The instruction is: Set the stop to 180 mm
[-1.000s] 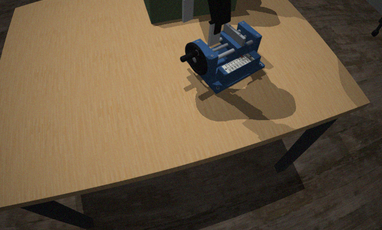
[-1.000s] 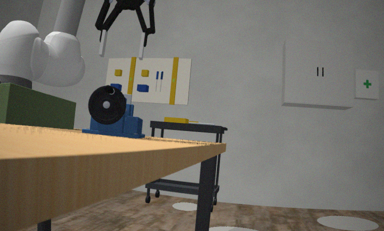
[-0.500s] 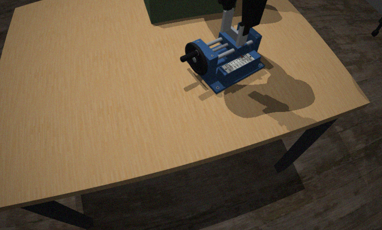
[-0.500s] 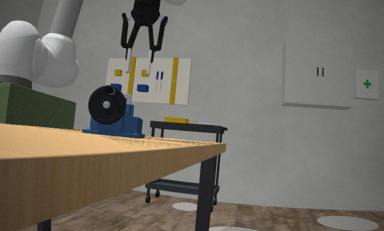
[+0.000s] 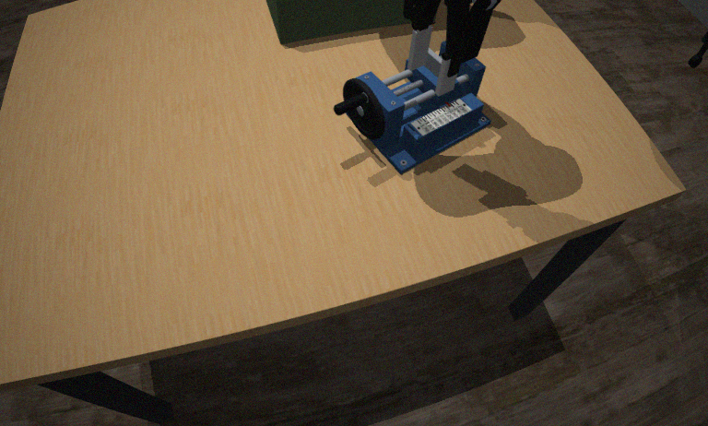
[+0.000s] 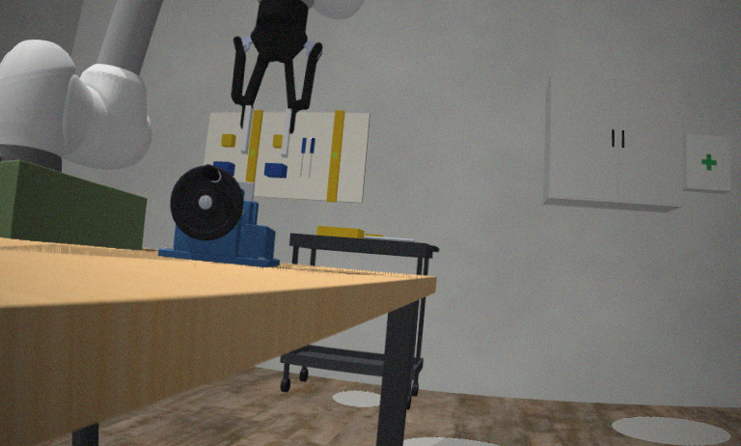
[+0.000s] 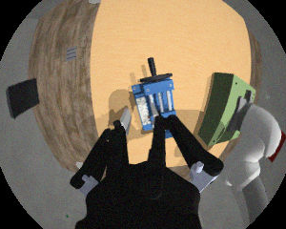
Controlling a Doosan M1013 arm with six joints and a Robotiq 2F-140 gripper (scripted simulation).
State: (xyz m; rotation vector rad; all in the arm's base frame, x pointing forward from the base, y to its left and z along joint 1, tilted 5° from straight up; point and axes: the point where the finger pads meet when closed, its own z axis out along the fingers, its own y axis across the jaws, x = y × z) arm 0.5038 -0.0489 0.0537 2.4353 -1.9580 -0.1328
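Now: the handwheel 9 cm to the right of my hand, 9 cm below it and 4 cm behind it. Also, from my hand: stop plate (10 cm below, 6 cm to the left, 6 cm behind).
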